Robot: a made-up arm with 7 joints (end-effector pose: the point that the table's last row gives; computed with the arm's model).
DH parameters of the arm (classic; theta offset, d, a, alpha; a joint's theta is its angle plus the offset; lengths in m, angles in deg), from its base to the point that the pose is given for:
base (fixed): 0 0 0 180
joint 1: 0 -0.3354 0 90
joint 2: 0 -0.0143 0 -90
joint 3: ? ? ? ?
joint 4: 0 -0.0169 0 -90
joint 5: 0 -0.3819 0 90
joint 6: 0 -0.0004 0 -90
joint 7: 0 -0.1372 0 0
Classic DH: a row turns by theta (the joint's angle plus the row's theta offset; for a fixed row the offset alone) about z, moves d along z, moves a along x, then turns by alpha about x.
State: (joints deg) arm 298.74 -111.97 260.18 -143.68 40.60 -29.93 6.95
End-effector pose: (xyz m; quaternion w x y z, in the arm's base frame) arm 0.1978 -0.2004 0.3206 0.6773 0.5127 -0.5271 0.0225
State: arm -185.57 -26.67 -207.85 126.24 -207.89 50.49 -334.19
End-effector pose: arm 0.4930 0.2074 0.4290 0.7965 0.0614 -0.5952 0.0866
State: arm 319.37 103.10 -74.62 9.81 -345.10 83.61 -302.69
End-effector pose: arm 0.5299 0.6683 0.0350 0.6319 -0.0376 0.5099 -0.5825
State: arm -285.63 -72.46 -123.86 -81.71 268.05 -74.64 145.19
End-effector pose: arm -0.3844 0.3558 0.8477 0.1317 -0.9003 -0.3872 0.1487
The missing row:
joint 3: 0 -0.5147 0 90
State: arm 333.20 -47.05 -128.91 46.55 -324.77 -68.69 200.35
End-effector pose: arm -0.7612 -0.2297 0.7970 0.5646 -0.7519 0.3386 -0.0358
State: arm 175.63 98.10 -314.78 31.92 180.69 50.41 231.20
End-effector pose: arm -0.9528 0.0651 0.0991 0.3675 0.4663 0.5684 0.5696
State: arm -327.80 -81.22 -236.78 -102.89 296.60 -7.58 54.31
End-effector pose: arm -0.0691 0.5456 0.6401 0.3643 -0.1870 -0.8081 0.4234
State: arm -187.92 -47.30 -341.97 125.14 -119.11 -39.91 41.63
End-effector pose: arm -0.1044 0.2065 0.7101 0.3658 -0.2643 0.5353 -0.7140
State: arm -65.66 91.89 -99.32 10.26 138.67 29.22 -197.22
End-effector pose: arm 0.3868 0.9391 0.2483 0.6264 0.1459 -0.5366 0.5463
